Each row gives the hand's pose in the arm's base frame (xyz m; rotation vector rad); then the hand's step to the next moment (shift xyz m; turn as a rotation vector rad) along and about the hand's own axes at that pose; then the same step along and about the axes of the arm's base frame.
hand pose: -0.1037 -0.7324 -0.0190 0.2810 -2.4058 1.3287
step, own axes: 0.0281 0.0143 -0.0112 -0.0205 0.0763 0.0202
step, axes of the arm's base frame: -0.0280 0.0173 0.0061 -0.0126 0.0235 -0.0771
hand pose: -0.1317 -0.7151 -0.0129 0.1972 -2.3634 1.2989
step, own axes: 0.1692 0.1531 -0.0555 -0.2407 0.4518 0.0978
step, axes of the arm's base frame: -0.1845 0.1442 -0.0179 0.0390 0.1475 -0.4983
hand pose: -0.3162 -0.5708 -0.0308 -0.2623 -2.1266 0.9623
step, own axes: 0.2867 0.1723 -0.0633 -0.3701 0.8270 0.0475
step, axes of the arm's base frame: -0.1700 0.2873 0.0664 0.1186 0.3753 -0.8175
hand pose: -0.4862 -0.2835 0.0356 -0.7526 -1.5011 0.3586
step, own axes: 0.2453 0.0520 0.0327 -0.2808 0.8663 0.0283
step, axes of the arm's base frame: -0.0014 0.2037 0.1499 0.1530 0.4574 -0.7730
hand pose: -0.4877 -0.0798 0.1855 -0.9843 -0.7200 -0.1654
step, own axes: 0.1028 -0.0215 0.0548 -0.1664 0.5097 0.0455
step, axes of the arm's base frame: 0.0424 0.0511 0.0981 0.0752 0.2922 -0.4456
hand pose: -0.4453 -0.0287 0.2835 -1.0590 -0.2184 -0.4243
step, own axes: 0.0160 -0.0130 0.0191 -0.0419 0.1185 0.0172
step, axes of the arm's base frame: 0.0092 0.0076 0.0254 0.0148 0.0745 -0.1016
